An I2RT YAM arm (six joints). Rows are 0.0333 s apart.
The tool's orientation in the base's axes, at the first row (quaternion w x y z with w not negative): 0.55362, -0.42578, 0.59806, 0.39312
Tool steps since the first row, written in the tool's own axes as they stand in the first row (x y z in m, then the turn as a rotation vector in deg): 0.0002, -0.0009, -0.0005, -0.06, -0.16, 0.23; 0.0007, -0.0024, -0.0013, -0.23, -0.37, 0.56; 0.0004, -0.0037, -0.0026, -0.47, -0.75, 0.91; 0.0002, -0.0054, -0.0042, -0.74, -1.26, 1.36; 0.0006, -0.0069, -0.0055, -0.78, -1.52, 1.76; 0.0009, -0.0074, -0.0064, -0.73, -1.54, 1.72; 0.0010, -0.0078, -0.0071, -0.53, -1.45, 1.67; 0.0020, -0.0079, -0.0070, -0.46, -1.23, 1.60; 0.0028, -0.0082, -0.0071, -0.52, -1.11, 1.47; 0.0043, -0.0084, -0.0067, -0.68, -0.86, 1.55; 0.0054, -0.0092, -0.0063, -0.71, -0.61, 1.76; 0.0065, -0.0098, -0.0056, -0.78, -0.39, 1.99; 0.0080, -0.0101, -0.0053, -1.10, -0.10, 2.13
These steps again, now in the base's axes. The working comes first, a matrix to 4 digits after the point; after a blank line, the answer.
The tool's axes in the first row as the columns of a matrix, in the base's axes (used below as rounded here):
-0.0244, -0.9446, 0.3274
-0.0740, 0.3283, 0.9417
-0.9970, -0.0012, -0.0779

0.0007, -0.0008, -0.0002, 0.23, 0.17, 0.04; 0.0018, -0.0021, -0.0006, 0.54, 0.42, 0.19; 0.0026, -0.0037, -0.0002, 1.02, 0.65, 0.40; 0.0037, -0.0057, 0.0001, 1.65, 0.92, 0.63; 0.0047, -0.0075, -0.0002, 2.03, 1.22, 0.64; 0.0049, -0.0085, -0.0004, 2.04, 1.17, 0.60; 0.0050, -0.0093, -0.0004, 1.93, 1.14, 0.40; 0.0051, -0.0093, -0.0014, 1.70, 1.14, 0.34; 0.0054, -0.0096, -0.0022, 1.54, 1.06, 0.41; 0.0056, -0.0094, -0.0038, 1.34, 1.23, 0.56; 0.0065, -0.0094, -0.0049, 1.17, 1.51, 0.57; 0.0073, -0.0090, -0.0060, 1.04, 1.80, 0.62; 0.0076, -0.0089, -0.0076, 0.82, 2.05, 0.93
